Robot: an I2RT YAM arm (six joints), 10 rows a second.
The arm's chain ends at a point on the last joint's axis. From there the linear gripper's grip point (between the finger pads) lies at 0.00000 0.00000 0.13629 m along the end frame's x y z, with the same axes.
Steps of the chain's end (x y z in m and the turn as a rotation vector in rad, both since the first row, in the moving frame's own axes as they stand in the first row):
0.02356, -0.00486, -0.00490, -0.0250, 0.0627, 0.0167
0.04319, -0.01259, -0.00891, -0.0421, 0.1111, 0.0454
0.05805, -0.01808, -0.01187, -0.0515, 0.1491, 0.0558
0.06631, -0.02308, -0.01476, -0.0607, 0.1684, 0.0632
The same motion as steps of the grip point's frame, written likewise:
0.03207, -0.00138, -0.00521, -0.0250, 0.0627, 0.0167
0.05816, -0.00652, -0.00987, -0.0421, 0.1111, 0.0454
0.07808, -0.01053, -0.01356, -0.0515, 0.1491, 0.0558
0.08886, -0.01413, -0.01694, -0.0607, 0.1684, 0.0632

